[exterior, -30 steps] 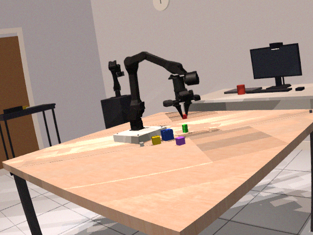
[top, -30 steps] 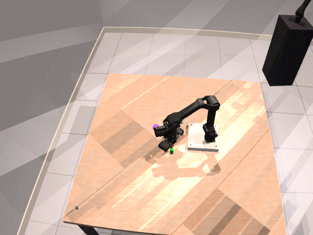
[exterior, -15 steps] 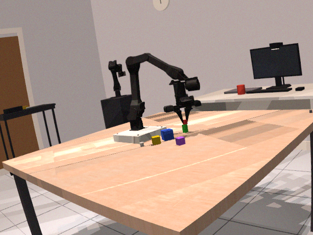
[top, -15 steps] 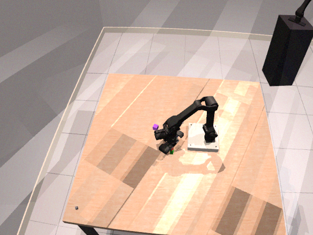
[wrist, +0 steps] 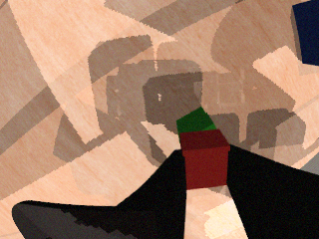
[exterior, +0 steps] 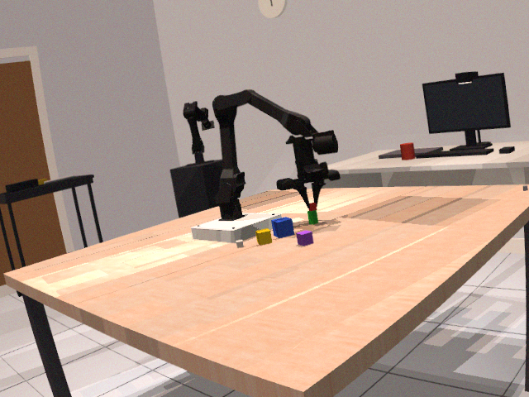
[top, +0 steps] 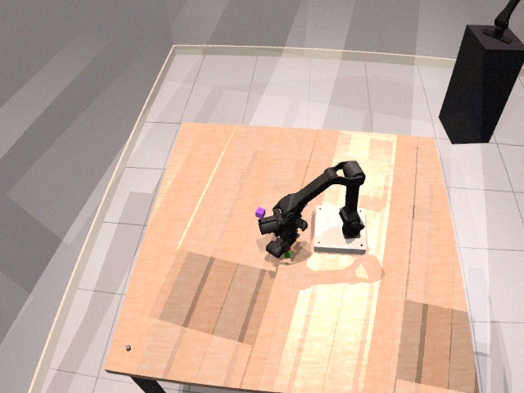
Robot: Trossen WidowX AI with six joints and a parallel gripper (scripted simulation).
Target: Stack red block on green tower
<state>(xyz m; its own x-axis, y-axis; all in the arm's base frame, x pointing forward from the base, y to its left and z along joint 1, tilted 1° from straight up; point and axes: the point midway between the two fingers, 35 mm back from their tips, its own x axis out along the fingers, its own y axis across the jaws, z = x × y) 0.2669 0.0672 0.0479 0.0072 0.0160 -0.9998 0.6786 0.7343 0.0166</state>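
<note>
Right now the red block is right at my gripper tip. Also, from my gripper tip: purple cube: 9 cm ahead, 21 cm to the right, 3 cm below; yellow cube: 5 cm behind, 21 cm to the right, 3 cm below; blue cube: 3 cm behind, 13 cm to the right, 3 cm below.
</note>
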